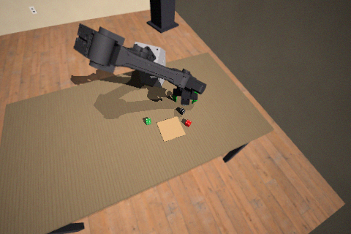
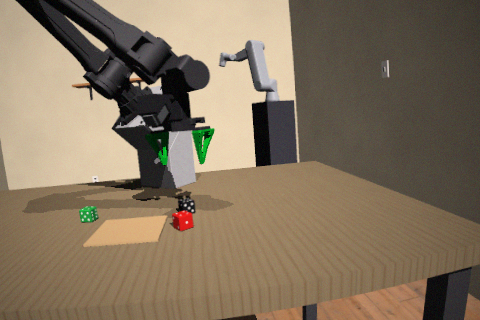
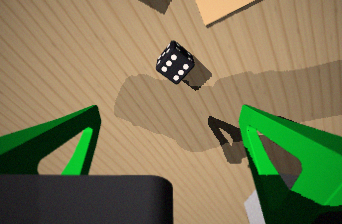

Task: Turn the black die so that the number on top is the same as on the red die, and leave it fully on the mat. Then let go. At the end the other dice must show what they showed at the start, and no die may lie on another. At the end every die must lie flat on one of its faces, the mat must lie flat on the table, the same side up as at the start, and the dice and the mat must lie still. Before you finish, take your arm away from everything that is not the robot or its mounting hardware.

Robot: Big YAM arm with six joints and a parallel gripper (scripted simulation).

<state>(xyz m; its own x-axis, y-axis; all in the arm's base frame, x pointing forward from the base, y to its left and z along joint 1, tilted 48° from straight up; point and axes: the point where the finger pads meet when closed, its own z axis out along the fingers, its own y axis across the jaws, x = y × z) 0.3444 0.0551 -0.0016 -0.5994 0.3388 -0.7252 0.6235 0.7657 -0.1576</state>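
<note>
Now: the black die 110 mm below my hand. Round my hand: red die: 90 mm ahead, 30 mm to the right, 110 mm below; tan mat: 40 mm ahead, 140 mm to the right, 120 mm below; green die: 80 mm behind, 220 mm to the right, 110 mm below.
</note>
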